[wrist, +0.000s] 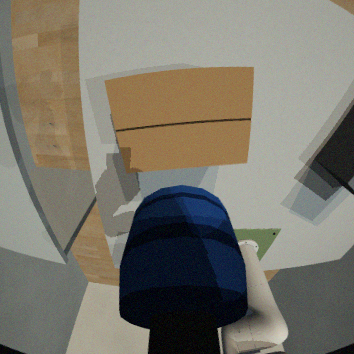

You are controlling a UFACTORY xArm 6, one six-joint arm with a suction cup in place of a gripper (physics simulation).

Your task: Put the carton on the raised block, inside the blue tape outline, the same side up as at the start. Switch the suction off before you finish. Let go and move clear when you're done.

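Where they show: hand, its tool point: [180, 224]; arm's base, origin of its link: [240, 249].
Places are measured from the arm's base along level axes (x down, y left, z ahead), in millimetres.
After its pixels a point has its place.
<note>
The carton [185, 102] {x -126, y 222, z 494 mm} is brown, with a dark seam across its top face, and lies in the upper middle of the wrist view. My blue suction cup [182, 192] points toward it from the bottom of the view. A strip of shadowed pale surface shows between the cup's tip and the carton's near edge, so the two are apart and the cup holds nothing. The dark side of the raised block [339, 150] {x -45, y -156, z 410 mm} shows at the right edge. Its top and the blue tape outline do not show in this view.
A green plate [259, 238] {x 0, y -57, z 58 mm} lies to the right of the cup, beside a white arm part [262, 300] {x -203, y 7, z 51 mm}. A wooden strip [50, 100] runs along the left. Shadows lie around the carton and block, and one falls on the carton's near left corner.
</note>
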